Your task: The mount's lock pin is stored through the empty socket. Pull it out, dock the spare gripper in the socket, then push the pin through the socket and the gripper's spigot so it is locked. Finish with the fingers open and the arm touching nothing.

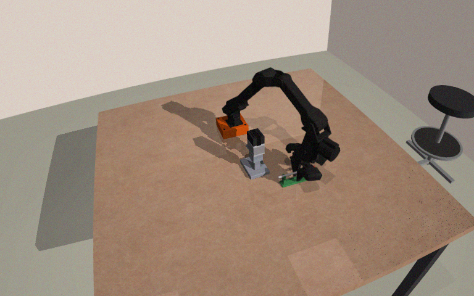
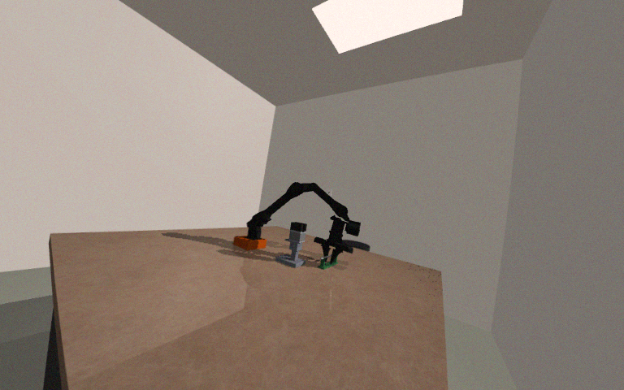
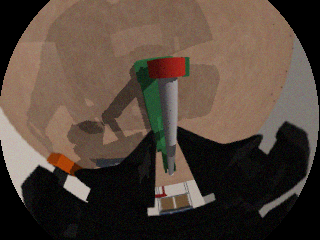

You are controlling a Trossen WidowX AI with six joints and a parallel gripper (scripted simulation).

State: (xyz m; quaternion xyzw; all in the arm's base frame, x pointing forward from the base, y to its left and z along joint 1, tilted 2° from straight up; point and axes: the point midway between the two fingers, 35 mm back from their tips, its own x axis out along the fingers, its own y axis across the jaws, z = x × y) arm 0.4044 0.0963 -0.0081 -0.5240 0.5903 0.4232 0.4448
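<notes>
The green cradle is 1 cm to the left of my gripper tip and 1 cm above it. Round my gripper tip: spare gripper: 12 cm behind, 11 cm to the right, 11 cm above; grey mount: 13 cm behind, 11 cm to the right, 4 cm above.
</notes>
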